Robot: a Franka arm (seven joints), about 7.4 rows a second.
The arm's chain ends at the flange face. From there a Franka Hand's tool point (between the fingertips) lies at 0.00 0.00 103.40 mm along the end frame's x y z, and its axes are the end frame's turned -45 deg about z.
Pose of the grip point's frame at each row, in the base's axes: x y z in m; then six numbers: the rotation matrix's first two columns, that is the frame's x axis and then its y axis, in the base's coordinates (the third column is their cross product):
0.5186 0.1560 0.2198 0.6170 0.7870 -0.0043 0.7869 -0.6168 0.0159
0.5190 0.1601 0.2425 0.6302 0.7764 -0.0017 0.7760 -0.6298 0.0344
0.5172 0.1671 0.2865 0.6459 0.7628 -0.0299 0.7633 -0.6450 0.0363
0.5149 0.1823 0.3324 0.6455 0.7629 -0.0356 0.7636 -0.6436 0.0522
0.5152 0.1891 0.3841 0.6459 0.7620 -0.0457 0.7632 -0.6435 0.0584
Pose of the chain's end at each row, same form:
0.5176 0.1574 0.3232 0.9927 0.1203 0.0082 0.1201 -0.9926 0.0143
0.5163 0.1625 0.3458 0.9943 0.1037 0.0231 0.1031 -0.9943 0.0255
0.5163 0.1719 0.3898 0.9965 0.0833 0.0045 0.0830 -0.9955 0.0468
0.5132 0.1886 0.4356 0.9964 0.0844 0.0117 0.0835 -0.9945 0.0621
0.5136 0.1966 0.4872 0.9964 0.0838 0.0090 0.0829 -0.9938 0.0736

